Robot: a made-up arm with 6 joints.
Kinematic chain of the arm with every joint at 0, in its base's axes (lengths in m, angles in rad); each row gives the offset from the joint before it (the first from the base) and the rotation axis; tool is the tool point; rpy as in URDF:
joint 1: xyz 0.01 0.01 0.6 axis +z
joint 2: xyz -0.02 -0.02 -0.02 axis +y
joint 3: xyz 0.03 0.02 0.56 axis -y
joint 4: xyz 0.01 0 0 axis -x
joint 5: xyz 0.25 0 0.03 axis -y
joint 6: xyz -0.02 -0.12 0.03 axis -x
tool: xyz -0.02 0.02 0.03 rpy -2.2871 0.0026 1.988
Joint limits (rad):
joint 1: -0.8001..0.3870
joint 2: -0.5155..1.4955
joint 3: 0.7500..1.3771
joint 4: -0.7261..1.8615
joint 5: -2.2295..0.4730
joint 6: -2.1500..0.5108
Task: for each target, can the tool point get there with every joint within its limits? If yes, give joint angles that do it. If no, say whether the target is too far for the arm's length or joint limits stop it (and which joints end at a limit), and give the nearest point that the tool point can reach.
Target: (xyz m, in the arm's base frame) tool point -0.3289 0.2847 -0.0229
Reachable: no: joint limits stop it (at a limit: joint 1, joint 2, joint 3, joint 4, joint 5, joint 6) | nearest point 0.6608 0.1214 0.3945 | short by 1.087 m
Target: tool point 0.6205 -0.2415 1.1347
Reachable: yes | joints -0.4482 0.8637 1.0275 1.2258 -0.7595 -1.5567
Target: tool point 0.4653 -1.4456 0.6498
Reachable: no: too far | nearest point 0.4985 -0.7169 0.6246 | short by 0.730 m
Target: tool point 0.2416 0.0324 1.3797
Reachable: yes | joints -0.2124 0.3284 1.2493 1.3110 -0.3113 -0.5897
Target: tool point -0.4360 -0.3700 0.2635
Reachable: no: joint limits stop it (at a limit: joint 1, joint 2, joint 3, joint 4, joint 5) | nearest point 0.3560 -0.5535 0.3974 | short by 0.824 m
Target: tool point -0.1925 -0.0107 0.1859
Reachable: no: joint limits stop it (at a limit: joint 1, joint 2, joint 3, joint 4, joint 5, joint 6) | nearest point 0.3570 -0.5518 0.3945 | short by 0.799 m
